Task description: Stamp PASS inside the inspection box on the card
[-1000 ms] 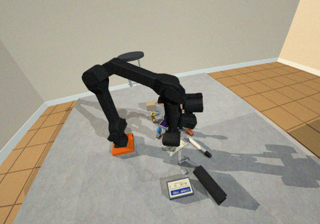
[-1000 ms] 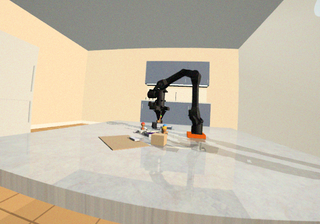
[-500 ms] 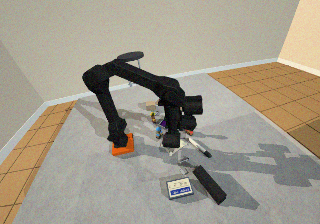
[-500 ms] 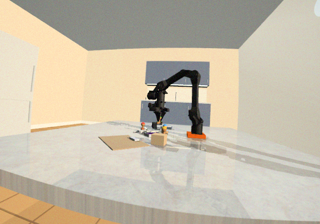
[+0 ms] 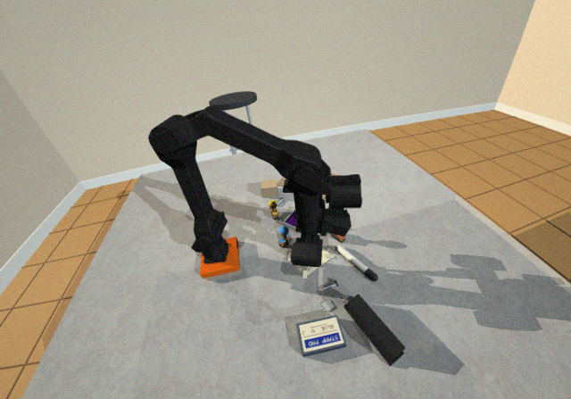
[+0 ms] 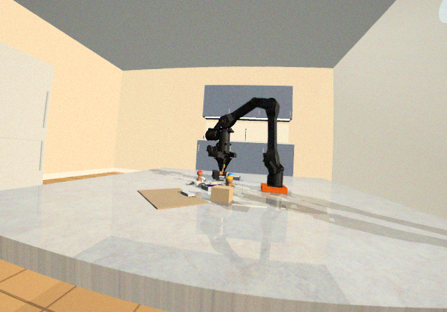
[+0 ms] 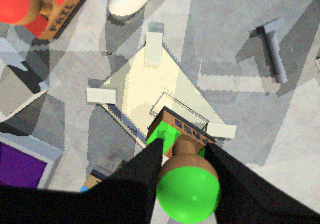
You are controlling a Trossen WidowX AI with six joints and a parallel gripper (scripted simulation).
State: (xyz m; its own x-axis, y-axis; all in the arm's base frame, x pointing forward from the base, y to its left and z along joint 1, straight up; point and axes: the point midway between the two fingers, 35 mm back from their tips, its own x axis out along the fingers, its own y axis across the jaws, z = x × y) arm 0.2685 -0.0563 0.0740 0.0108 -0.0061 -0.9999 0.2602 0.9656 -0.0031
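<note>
My gripper tip is now 20 mm to the right of the cream card and 60 mm above it. The rest, counted from my gripper tip: blue-knobbed stamp 70 mm behind, 80 mm to the left, 40 mm below; then green-knobbed stamp right at my gripper tip; then red-knobbed stamp 90 mm ahead, 70 mm to the left, 40 mm below.
</note>
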